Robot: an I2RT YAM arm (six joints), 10 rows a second.
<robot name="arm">
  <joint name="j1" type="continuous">
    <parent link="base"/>
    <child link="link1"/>
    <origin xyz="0 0 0.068" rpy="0 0 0"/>
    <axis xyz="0 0 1"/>
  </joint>
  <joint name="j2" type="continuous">
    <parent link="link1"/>
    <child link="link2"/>
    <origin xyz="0.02 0.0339 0.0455" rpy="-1.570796 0 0"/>
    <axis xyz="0 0 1"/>
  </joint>
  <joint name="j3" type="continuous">
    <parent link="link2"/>
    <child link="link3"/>
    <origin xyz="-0.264 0 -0.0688" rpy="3.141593 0 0"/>
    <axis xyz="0 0 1"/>
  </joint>
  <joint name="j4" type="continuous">
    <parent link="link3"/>
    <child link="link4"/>
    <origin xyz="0.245 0.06 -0.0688" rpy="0 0 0"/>
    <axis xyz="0 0 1"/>
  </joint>
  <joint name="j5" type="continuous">
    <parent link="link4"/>
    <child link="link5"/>
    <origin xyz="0.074 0.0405 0.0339" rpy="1.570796 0 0"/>
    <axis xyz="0 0 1"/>
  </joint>
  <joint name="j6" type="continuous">
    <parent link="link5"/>
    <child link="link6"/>
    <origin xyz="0.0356 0 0.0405" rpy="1.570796 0 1.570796"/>
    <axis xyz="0 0 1"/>
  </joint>
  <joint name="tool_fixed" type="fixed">
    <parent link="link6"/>
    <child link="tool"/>
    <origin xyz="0 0 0" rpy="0 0 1.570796"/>
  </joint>
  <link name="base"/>
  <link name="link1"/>
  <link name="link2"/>
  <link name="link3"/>
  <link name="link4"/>
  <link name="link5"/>
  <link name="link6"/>
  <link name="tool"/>
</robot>
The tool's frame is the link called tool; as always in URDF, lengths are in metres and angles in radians. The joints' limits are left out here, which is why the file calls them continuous.
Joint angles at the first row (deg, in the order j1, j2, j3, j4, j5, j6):
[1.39, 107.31, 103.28, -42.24, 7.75, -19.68]
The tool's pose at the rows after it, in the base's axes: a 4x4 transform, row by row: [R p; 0 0 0 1], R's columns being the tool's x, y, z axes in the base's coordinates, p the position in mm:
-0.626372 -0.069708 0.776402 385.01; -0.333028 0.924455 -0.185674 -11.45; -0.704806 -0.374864 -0.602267 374.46; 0 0 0 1
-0.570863 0.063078 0.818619 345.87; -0.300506 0.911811 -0.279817 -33.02; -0.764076 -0.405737 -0.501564 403.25; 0 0 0 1
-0.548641 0.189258 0.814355 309.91; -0.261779 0.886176 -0.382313 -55.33; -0.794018 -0.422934 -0.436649 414.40; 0 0 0 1
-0.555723 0.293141 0.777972 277.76; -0.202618 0.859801 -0.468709 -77.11; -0.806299 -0.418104 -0.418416 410.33; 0 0 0 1
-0.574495 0.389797 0.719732 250.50; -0.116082 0.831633 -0.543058 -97.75; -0.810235 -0.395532 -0.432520 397.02; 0 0 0 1
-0.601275 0.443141 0.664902 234.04; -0.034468 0.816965 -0.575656 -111.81; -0.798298 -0.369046 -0.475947 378.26; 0 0 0 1
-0.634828 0.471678 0.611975 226.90; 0.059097 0.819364 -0.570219 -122.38; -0.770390 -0.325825 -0.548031 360.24; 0 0 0 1
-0.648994 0.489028 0.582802 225.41; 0.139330 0.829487 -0.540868 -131.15; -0.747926 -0.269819 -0.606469 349.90; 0 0 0 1
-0.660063 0.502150 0.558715 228.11; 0.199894 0.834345 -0.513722 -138.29; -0.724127 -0.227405 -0.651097 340.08; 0 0 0 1
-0.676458 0.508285 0.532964 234.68; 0.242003 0.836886 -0.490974 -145.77; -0.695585 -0.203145 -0.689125 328.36; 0 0 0 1
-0.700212 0.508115 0.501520 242.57; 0.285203 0.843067 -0.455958 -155.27; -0.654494 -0.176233 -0.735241 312.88; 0 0 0 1
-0.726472 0.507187 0.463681 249.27; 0.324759 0.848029 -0.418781 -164.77; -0.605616 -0.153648 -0.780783 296.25; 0 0 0 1
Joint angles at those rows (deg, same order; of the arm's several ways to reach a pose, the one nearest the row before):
[-0.78, 97.71, 99.13, -39.13, 10.09, -20.29]
[-4.16, 89.01, 94.15, -36.07, 12.69, -20.47]
[-8.45, 81.69, 88.51, -33.69, 14.98, -20.58]
[-13.58, 75.59, 82.30, -32.49, 15.84, -19.90]
[-19.22, 70.94, 76.31, -32.12, 16.01, -18.11]
[-23.46, 68.53, 71.48, -32.51, 15.27, -16.32]
[-26.46, 68.58, 69.10, -34.87, 13.76, -13.69]
[-28.67, 69.87, 68.90, -37.23, 11.24, -11.12]
[-29.96, 71.70, 68.90, -38.52, 9.56, -9.13]
[-30.74, 74.26, 68.90, -38.83, 8.60, -8.01]
[-31.75, 77.60, 68.97, -39.18, 7.12, -7.29]
[-32.77, 81.03, 69.06, -39.72, 5.80, -6.94]

